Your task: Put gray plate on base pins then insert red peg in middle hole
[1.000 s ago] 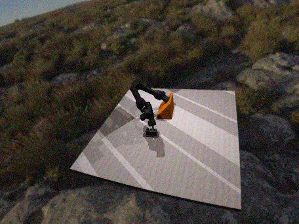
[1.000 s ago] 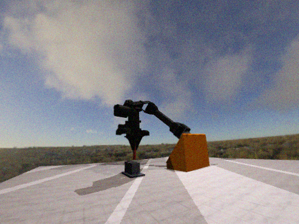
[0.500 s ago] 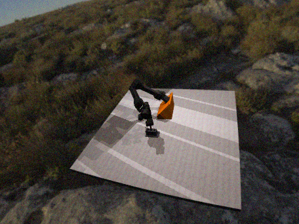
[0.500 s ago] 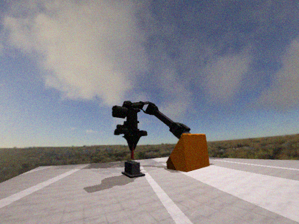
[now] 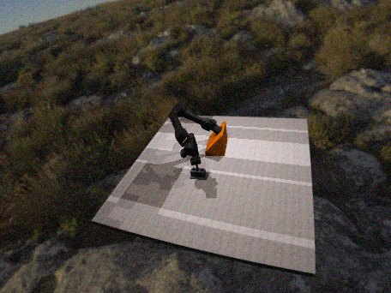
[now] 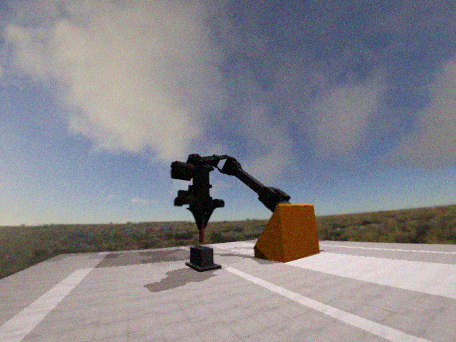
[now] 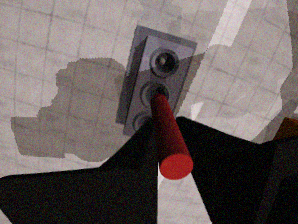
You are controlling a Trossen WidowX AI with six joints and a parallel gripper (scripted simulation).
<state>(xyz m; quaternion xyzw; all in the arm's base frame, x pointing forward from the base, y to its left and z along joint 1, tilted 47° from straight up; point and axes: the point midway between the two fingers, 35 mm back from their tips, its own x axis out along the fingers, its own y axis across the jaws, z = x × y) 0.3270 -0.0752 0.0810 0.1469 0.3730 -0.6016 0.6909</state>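
Now: the red peg right at my gripper tip. Round my gripper tip: flat dark base: 100 mm below; gray plate: 70 mm below.
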